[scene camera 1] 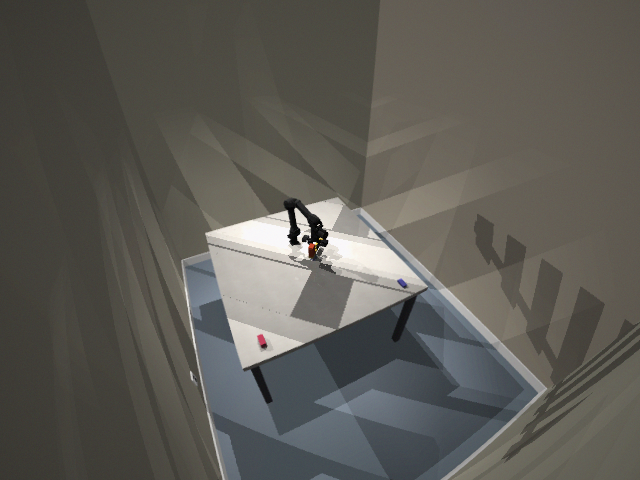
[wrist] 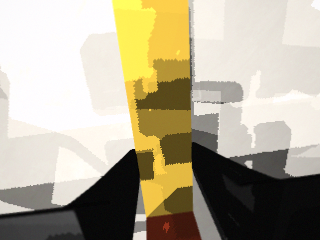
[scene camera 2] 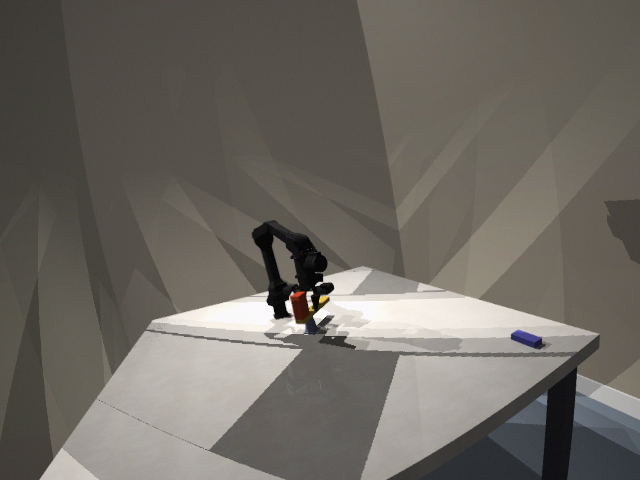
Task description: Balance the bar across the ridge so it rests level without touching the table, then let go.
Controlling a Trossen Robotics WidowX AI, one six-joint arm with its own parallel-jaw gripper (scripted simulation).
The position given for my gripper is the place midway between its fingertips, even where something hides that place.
I see my gripper point(scene camera 2: 312, 311) and a bar point(wrist: 154, 49).
My gripper also shows in the wrist view point(wrist: 163, 151).
